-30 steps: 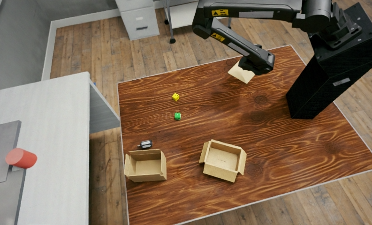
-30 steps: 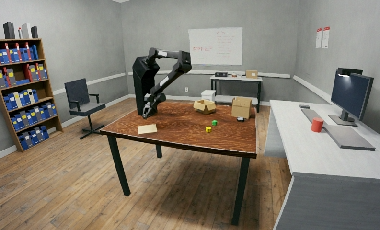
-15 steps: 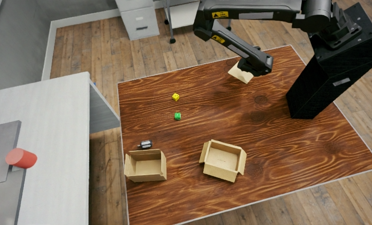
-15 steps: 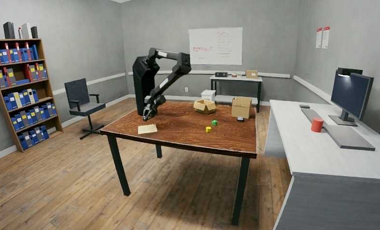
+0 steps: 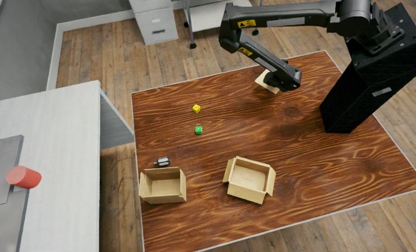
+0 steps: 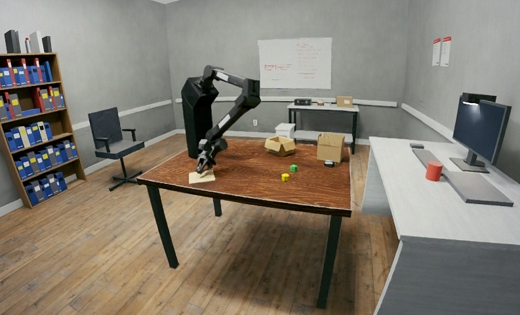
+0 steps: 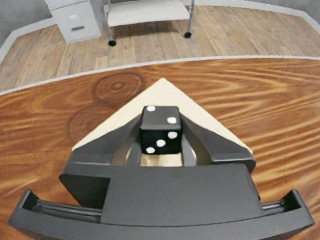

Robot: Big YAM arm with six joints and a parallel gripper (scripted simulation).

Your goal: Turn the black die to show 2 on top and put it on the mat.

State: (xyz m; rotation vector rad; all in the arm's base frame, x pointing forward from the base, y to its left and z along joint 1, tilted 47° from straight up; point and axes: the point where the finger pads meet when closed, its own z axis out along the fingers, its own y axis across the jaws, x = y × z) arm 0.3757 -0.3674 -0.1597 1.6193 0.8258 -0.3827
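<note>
The mat lies 1 cm to the left of my hand and 4 cm below it. Round my hand: yellow die 46 cm ahead, 7 cm to the left, 3 cm below; then black die right at my hand; then green die 49 cm ahead, 20 cm to the left, 3 cm below.
</note>
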